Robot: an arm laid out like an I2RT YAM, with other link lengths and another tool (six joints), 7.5 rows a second.
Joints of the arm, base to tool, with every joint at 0 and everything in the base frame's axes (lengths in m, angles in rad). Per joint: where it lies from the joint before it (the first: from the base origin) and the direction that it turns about. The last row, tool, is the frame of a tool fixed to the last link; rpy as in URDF.
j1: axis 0 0 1 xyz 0 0 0.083
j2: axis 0 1 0 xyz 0.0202 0.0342 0.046
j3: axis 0 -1 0 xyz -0.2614 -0.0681 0
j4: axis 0 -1 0 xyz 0.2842 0.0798 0.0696
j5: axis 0 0 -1 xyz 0.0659 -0.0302 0.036
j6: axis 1 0 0 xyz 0.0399 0 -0.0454
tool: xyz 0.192 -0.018 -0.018 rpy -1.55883 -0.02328 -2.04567
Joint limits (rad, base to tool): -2.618..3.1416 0..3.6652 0..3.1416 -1.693..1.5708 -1.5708..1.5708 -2.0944..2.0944
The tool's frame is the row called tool.
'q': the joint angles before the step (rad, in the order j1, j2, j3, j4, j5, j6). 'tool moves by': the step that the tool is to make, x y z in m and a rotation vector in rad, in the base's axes. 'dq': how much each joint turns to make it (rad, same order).
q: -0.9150, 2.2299, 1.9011, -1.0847, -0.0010, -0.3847
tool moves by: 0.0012, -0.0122, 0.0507, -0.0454, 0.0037, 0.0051
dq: 0.0008, 0.0001, 0.1671, -0.1331, 0.0294, -0.0095
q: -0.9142, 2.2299, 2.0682, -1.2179, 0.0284, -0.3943
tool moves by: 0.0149, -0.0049, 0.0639, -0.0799, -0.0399, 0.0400
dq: 0.0233, -0.0167, 0.1788, -0.1073, 0.0138, -0.0205
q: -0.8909, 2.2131, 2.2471, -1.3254, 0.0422, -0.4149
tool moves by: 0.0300, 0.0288, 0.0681, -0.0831, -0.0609, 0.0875
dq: 0.0831, -0.0639, 0.1198, -0.0808, 0.0072, -0.0072
